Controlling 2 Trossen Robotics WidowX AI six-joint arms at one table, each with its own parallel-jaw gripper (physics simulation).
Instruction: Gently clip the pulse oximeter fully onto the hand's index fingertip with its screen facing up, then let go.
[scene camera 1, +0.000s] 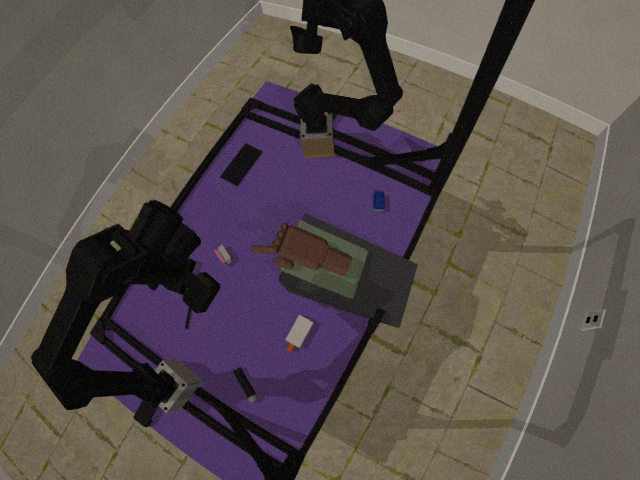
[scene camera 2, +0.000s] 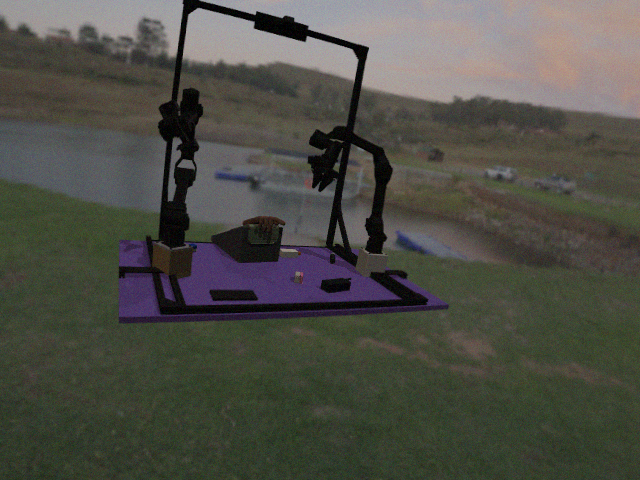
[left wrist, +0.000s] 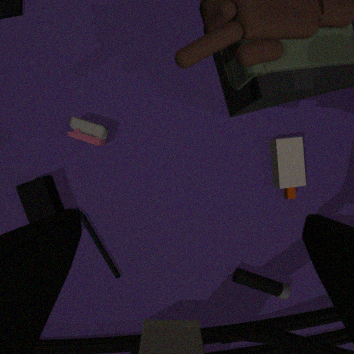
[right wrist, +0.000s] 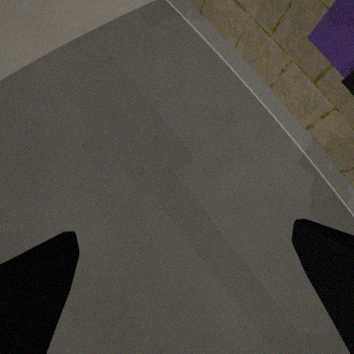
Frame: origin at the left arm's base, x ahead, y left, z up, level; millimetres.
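Seen in the pictures: left gripper, fingertip midpoint: (scene camera 1: 199, 270) (scene camera 2: 316, 189) (left wrist: 194, 223); right gripper, fingertip midpoint: (scene camera 1: 293, 7) (scene camera 2: 171, 137) (right wrist: 186, 236); left arm's base, link origin: (scene camera 1: 164, 386) (scene camera 2: 373, 251); right arm's base, link origin: (scene camera 1: 316, 124) (scene camera 2: 173, 244).
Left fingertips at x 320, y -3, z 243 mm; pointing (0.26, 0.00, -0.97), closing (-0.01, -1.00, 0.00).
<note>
Offsets run from my left fingertips to a thing's top centre. "*": to the spot under its first point.
The pulse oximeter {60 mm ahead, 142 mm left, 316 mm down} (scene camera 1: 223, 254) (scene camera 2: 298, 277) (left wrist: 88, 131), a small white and pink clip, lies on the purple table, apart from the hand. Its screen cannot be made out. The brown hand (scene camera 1: 305, 246) (scene camera 2: 263, 222) (left wrist: 280, 19) rests on a green pad on a dark wedge. Its index finger (scene camera 1: 263, 249) (left wrist: 210, 45) sticks out over the wedge's edge, bare. My left gripper (scene camera 2: 321, 181) (left wrist: 194, 223) is open and empty, high above the table. My right gripper (right wrist: 186, 236) is open and empty, raised far from the oximeter and facing a grey wall in its wrist view.
A black box with a thin rod {71 mm back, 214 mm left, 313 mm down} (scene camera 2: 336, 285) (left wrist: 40, 199) lies near the oximeter. A white box with an orange tip {9 mm ahead, 185 mm right, 320 mm down} (scene camera 1: 299, 330) (left wrist: 291, 162), a black cylinder {192 mm back, 152 mm right, 321 mm down} (scene camera 1: 245, 384) (left wrist: 260, 282), a blue object {471 mm ahead, 145 mm right, 316 mm down} (scene camera 1: 378, 200) and a flat black rectangle {* 335 mm ahead, 311 mm left, 340 mm down} (scene camera 1: 241, 164) (scene camera 2: 232, 295) also lie there.
</note>
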